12 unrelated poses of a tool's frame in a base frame.
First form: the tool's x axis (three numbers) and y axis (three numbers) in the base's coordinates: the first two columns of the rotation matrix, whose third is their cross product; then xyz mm.
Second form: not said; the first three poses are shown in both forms.
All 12 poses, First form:
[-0.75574 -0.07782 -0.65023 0.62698 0.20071 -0.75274 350 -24 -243]
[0.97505 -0.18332 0.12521 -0.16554 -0.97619 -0.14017 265 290 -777]
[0.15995 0.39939 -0.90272 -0.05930 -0.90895 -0.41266 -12 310 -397]
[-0.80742 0.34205 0.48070 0.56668 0.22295 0.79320 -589 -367 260]
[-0.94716 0.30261 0.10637 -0.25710 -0.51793 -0.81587 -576 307 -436]
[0.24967 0.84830 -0.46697 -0.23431 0.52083 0.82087 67 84 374]
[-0.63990 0.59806 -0.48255 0.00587 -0.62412 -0.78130 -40 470 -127]
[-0.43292 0.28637 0.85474 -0.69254 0.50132 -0.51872 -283 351 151]
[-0.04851 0.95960 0.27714 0.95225 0.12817 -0.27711 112 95 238]
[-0.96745 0.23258 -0.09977 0.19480 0.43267 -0.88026 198 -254 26]
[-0.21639 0.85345 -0.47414 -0.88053 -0.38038 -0.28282 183 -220 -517]
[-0.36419 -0.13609 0.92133 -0.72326 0.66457 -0.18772 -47 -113 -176]
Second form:
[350 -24 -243 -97.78 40.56 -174.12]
[265 290 -777 -171.88 -7.19 -10.65]
[-12 310 -397 -106.43 64.52 68.17]
[-589 -367 260 115.24 -28.73 157.04]
[-576 307 -436 -55.14 -6.11 162.28]
[67 84 374 68.17 27.84 73.60]
[-40 470 -127 -63.13 28.85 136.94]
[-283 351 151 -92.07 -58.73 146.52]
[112 95 238 -163.24 -16.09 92.89]
[198 -254 26 -117.79 5.73 166.48]
[183 -220 -517 -18.74 28.30 104.23]
[-47 -113 -176 -151.13 -67.12 -159.51]

